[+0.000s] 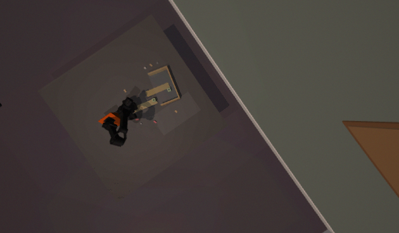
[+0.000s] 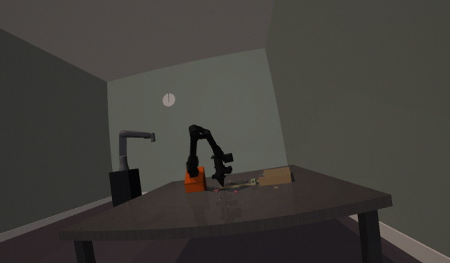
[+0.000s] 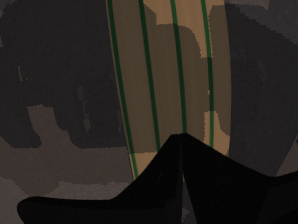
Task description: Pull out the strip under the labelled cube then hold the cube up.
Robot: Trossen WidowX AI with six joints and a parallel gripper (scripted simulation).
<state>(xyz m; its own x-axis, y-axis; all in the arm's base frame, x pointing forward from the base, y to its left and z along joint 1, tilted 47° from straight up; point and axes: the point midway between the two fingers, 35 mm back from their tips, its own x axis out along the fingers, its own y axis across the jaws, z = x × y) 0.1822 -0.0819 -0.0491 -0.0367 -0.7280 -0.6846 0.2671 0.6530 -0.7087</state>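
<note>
Right now my gripper tip is 10 cm short of the striped strip and 3 cm to the left of it.
</note>
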